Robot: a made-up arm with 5 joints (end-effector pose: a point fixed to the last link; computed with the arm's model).
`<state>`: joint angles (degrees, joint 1 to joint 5).
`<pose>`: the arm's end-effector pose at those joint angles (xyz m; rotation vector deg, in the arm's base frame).
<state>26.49 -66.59 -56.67 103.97 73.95</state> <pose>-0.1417 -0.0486 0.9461 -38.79 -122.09 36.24</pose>
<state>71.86 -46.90 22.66 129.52 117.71</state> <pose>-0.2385 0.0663 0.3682 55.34 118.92 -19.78</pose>
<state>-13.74 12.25 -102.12 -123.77 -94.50</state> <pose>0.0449 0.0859 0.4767 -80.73 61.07 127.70</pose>
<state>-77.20 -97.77 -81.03 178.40 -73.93</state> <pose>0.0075 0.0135 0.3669 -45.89 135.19 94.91</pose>
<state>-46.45 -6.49 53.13 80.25 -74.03</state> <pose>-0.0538 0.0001 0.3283 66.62 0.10 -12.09</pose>
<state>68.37 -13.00 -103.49 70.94 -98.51</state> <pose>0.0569 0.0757 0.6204 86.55 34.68 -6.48</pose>
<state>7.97 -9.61 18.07 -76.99 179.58</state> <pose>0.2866 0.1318 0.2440 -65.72 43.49 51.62</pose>
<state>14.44 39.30 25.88 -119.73 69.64</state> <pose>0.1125 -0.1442 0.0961 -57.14 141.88 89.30</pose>
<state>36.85 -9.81 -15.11 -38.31 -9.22</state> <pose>-0.2111 0.0983 0.4754 -10.40 -34.79 -89.62</pose>
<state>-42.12 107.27 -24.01 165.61 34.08</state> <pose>0.2673 -0.2898 0.4813 73.23 -130.24 17.34</pose>
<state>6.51 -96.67 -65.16 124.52 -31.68</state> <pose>0.1344 0.2141 0.7172 -117.96 -3.21 64.72</pose>
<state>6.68 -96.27 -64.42 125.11 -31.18</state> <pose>0.1333 0.2169 0.7176 -118.62 -3.29 64.12</pose>
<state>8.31 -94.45 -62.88 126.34 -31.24</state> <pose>0.1257 0.2232 0.7177 -121.10 -4.15 62.77</pose>
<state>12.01 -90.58 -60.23 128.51 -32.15</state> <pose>0.1089 0.2334 0.7162 -126.25 -6.05 59.91</pose>
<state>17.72 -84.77 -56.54 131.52 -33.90</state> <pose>0.0834 0.2452 0.7108 -134.01 -8.82 54.61</pose>
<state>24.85 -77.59 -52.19 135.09 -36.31</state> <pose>0.0540 0.2549 0.6995 -143.41 -11.90 46.08</pose>
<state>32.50 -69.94 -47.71 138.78 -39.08</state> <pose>0.0275 0.2597 0.6828 -152.74 -14.69 34.46</pose>
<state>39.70 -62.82 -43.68 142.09 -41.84</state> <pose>0.0089 0.2594 0.6649 -160.28 -16.78 21.35</pose>
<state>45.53 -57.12 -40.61 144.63 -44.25</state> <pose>-0.0011 0.2562 0.6503 -165.20 -18.03 9.46</pose>
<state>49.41 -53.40 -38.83 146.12 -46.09</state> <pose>-0.0049 0.2524 0.6413 -167.77 -18.55 1.30</pose>
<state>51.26 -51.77 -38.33 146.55 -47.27</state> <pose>-0.0054 0.2495 0.6380 -168.77 -18.50 -2.14</pose>
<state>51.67 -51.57 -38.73 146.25 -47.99</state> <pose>-0.0044 0.2476 0.6382 -168.97 -18.13 -2.03</pose>
